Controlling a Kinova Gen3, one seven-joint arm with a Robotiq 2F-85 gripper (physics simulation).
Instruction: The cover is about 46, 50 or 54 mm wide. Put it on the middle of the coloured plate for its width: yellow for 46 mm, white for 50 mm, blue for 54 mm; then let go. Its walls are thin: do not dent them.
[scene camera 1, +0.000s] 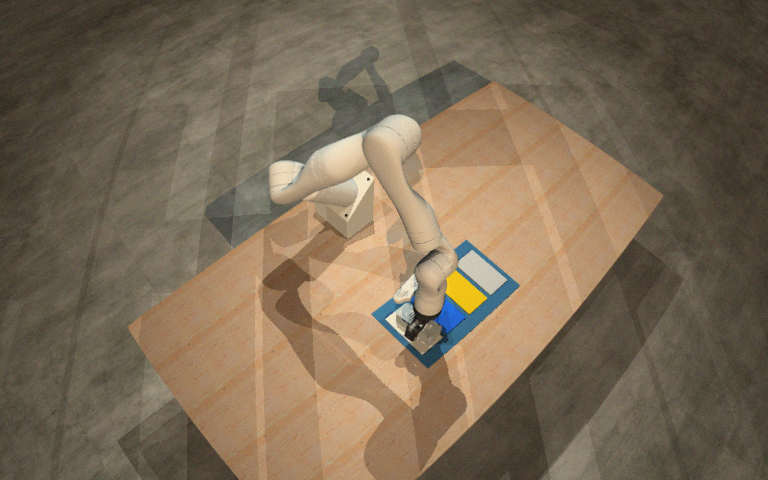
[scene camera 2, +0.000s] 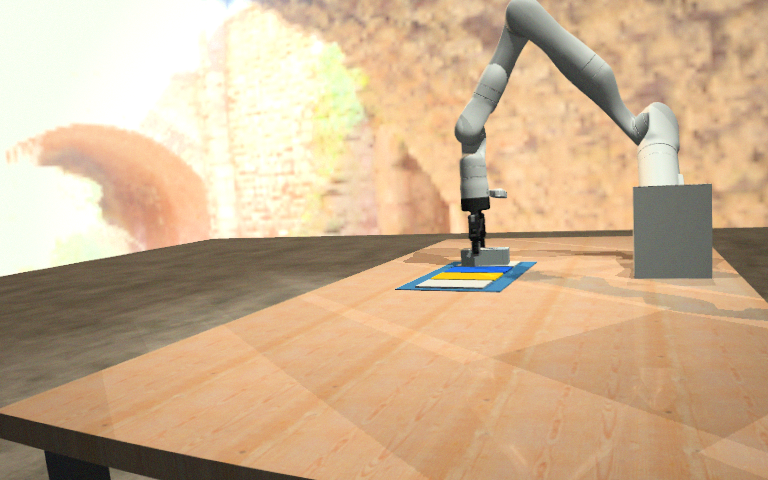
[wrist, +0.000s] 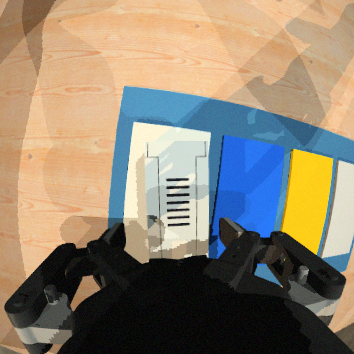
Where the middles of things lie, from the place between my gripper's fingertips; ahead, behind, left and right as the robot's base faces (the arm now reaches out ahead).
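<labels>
From my hand, the cover (scene camera 2: 489, 255) is 10 mm below and 20 mm behind. The blue plate (wrist: 249, 175) sits 30 mm below my hand, 10 mm behind it and 90 mm to the left of it, and the blue mat (wrist: 138, 104) is 30 mm below my hand and 140 mm to the left of it. Then there's the white plate (wrist: 134, 217), which is 30 mm below my hand and 20 mm behind it.
</labels>
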